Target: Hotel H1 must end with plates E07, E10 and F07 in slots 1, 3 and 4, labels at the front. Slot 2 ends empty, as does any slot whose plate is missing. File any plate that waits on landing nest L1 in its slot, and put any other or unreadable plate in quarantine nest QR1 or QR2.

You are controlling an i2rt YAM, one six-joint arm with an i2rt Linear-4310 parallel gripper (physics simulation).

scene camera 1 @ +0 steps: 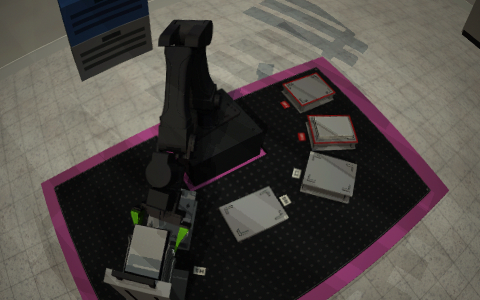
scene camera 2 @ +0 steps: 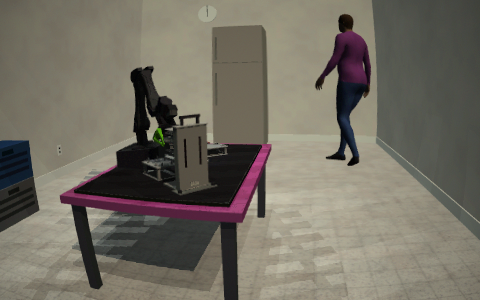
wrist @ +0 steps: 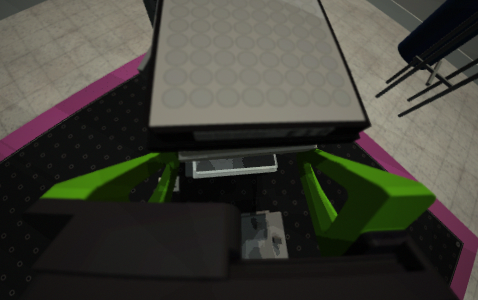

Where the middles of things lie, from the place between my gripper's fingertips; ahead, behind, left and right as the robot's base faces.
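Labels:
Relative to the flat grey nest [scene camera 1: 261, 210], my gripper is 15 cm above, 3 cm short of it and 32 cm to the right of it.

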